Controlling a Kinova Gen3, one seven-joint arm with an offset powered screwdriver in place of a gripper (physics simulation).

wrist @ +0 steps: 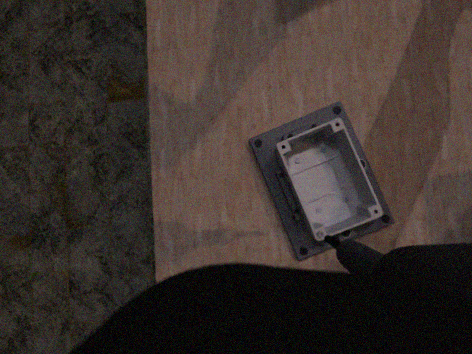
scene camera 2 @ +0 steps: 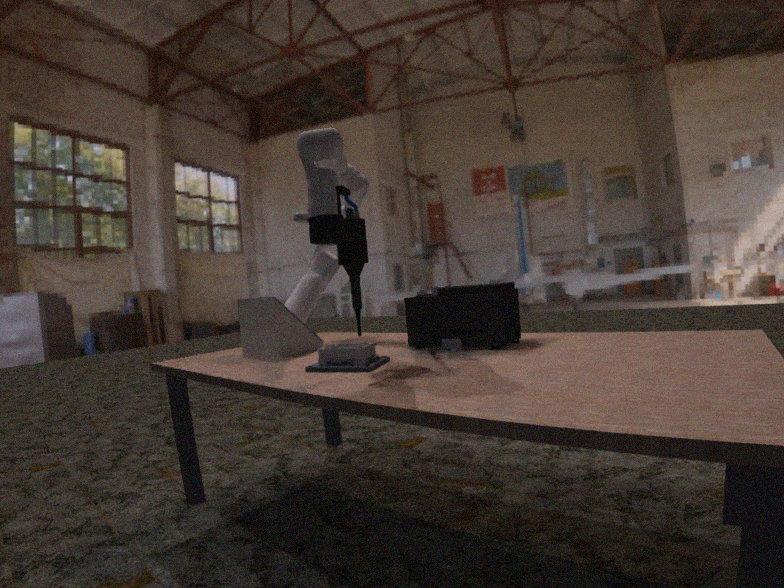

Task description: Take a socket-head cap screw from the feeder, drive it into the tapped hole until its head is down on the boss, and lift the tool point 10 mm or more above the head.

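The grey open-topped housing [scene camera 2: 347, 354] [wrist: 371, 181] stands on a dark base plate [scene camera 2: 313, 368] [wrist: 272, 165]. In the wrist view three corner bosses show dark holes. The near corner boss holds a light round screw head [wrist: 320, 234], which looks down on the boss; its exact seating is too small to tell. My screwdriver [scene camera 2: 359, 334] [wrist: 328, 239] points straight down, its tip a short gap above the housing in the scene view and beside the head in the wrist view. No screw shows on the tip. The black box-shaped unit [scene camera 2: 462, 316], which looks like the feeder, stands right of the housing.
A grey wedge-shaped block [scene camera 2: 272, 329] stands left of the housing on the wooden table [scene camera 2: 601, 379]. The arm [scene camera 2: 321, 170] rises behind the housing. The table's edge runs along the left in the wrist view. Shadows lie on the table.
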